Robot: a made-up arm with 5 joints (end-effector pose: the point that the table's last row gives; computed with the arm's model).
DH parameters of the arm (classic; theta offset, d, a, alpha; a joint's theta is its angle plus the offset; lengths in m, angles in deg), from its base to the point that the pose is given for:
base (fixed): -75.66 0 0.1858 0
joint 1: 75.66 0.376 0.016 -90
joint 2: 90 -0.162 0.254 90
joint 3: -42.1 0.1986 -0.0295 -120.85
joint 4: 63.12 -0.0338 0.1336 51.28
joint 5: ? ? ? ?
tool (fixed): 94.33 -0.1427 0 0
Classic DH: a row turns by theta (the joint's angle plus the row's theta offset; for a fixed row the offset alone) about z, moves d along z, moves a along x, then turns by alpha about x.
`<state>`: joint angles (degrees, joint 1 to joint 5).
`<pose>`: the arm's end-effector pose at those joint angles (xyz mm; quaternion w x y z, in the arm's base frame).
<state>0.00 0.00 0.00 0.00 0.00</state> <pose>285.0 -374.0 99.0 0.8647 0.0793 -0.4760 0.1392</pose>
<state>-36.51 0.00 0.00 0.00 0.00</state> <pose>122.7 -478.2 99.0 0.8648 -0.0738 -0.4769 -0.1387</pose>
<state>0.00 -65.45 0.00 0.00 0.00</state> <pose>406.6 -374.0 463.8 0.4701 -0.0085 -0.8679 0.1600</pose>
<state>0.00 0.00 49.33 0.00 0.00</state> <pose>285.0 -345.5 82.7 0.7527 0.4329 -0.4907 -0.0722</pose>
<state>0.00 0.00 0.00 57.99 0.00</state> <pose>228.8 -387.0 134.8 0.9619 -0.2354 -0.1369 -0.0257</pose>
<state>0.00 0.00 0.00 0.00 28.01</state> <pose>296.2 -431.8 95.0 0.8806 -0.0395 -0.4666 -0.0729</pose>
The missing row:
joint 5: -66.07 -0.0145 -0.0188 -122.44
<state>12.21 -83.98 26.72 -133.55 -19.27</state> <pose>300.7 -249.6 568.7 0.7945 -0.2339 0.3721 -0.4191</pose>
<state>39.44 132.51 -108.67 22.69 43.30</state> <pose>-35.1 -403.4 327.1 0.1526 -0.2423 0.0384 0.9574</pose>
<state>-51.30 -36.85 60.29 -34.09 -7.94</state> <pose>161.4 -552.5 313.7 0.2370 0.1747 -0.9555 0.0180</pose>
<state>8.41 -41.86 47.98 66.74 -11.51</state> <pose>379.7 -317.1 290.5 0.8776 0.2361 -0.3996 0.1197</pose>
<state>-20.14 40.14 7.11 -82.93 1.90</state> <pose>71.8 -323.8 22.1 0.5864 0.4418 -0.6775 -0.0432</pose>
